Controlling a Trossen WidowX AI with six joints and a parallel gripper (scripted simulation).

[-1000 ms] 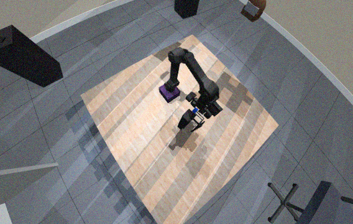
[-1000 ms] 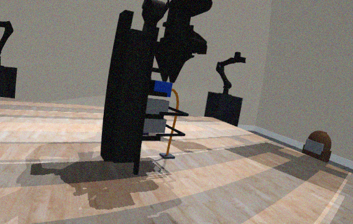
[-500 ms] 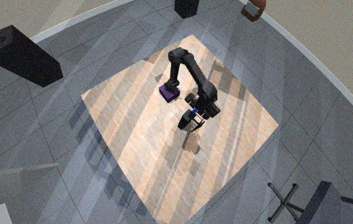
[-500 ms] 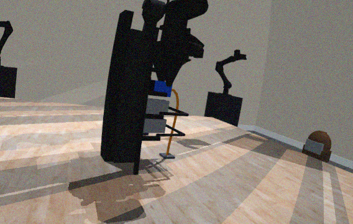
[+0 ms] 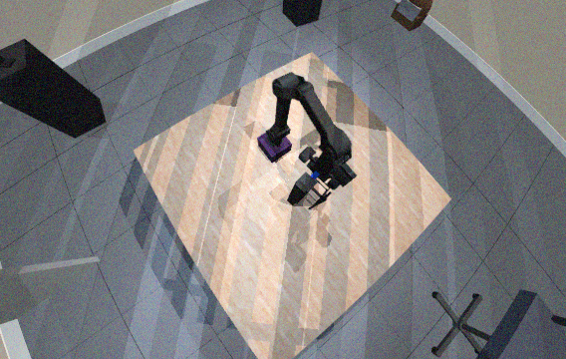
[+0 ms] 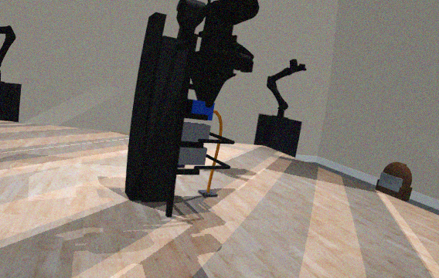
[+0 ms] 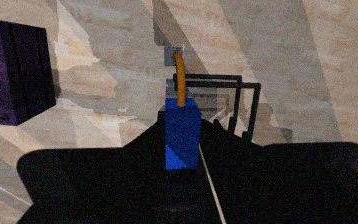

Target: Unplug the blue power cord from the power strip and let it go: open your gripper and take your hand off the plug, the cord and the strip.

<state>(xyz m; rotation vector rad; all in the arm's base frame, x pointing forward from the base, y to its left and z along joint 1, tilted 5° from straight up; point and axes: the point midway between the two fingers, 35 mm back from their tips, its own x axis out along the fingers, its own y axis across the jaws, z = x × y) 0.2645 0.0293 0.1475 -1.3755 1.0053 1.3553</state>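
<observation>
Right now my gripper tip is 100 mm to the left of the black power strip, 30 mm above it and 20 mm short of it. From my gripper tip the other things lie so: blue plug 30 mm to the right, 10 mm ahead.
</observation>
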